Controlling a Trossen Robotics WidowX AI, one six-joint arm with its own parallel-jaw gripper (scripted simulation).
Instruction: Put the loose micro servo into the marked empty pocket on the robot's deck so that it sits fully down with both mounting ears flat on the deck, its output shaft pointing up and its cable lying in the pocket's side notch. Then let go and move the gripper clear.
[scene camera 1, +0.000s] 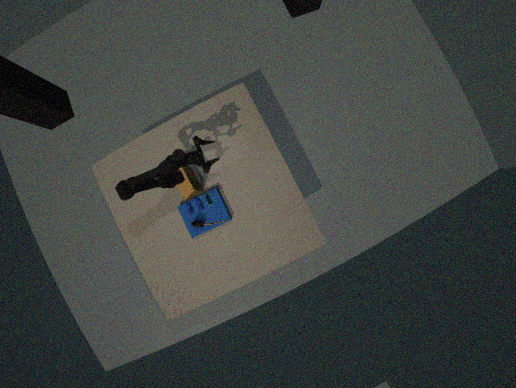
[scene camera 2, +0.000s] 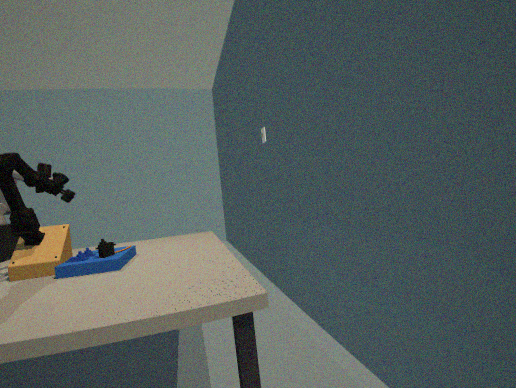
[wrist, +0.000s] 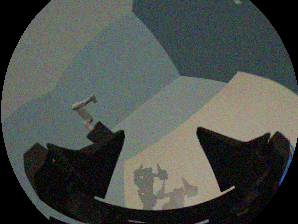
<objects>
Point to the gripper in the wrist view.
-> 161, 132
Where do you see a blue robot deck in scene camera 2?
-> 115, 262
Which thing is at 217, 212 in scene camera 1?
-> A blue robot deck.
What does the gripper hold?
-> Nothing.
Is the gripper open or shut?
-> Open.
</objects>
